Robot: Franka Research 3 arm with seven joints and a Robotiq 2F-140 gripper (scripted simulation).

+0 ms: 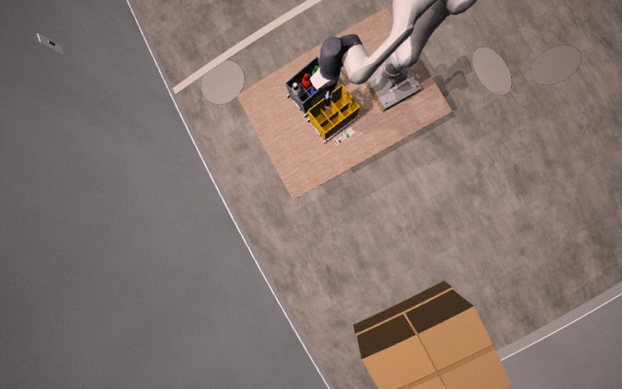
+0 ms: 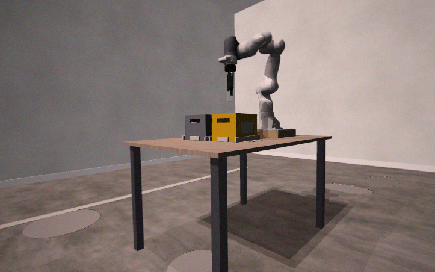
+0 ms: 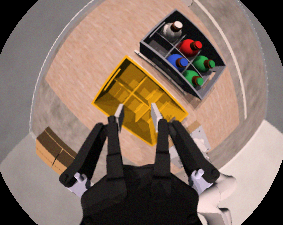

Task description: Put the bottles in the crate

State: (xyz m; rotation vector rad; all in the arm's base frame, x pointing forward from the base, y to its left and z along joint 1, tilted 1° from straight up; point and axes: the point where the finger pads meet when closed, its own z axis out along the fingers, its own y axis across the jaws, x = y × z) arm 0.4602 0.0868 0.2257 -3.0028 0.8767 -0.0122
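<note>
My gripper is now 5 cm short of the red bottle, 27 cm to the left of it and 20 cm above it. Round my hand: blue bottle (2 cm ahead, 18 cm to the right, 20 cm below); yellow crate (3 cm behind, 1 cm to the left, 21 cm below); grey crate (4 cm ahead, 23 cm to the right, 21 cm below).
</note>
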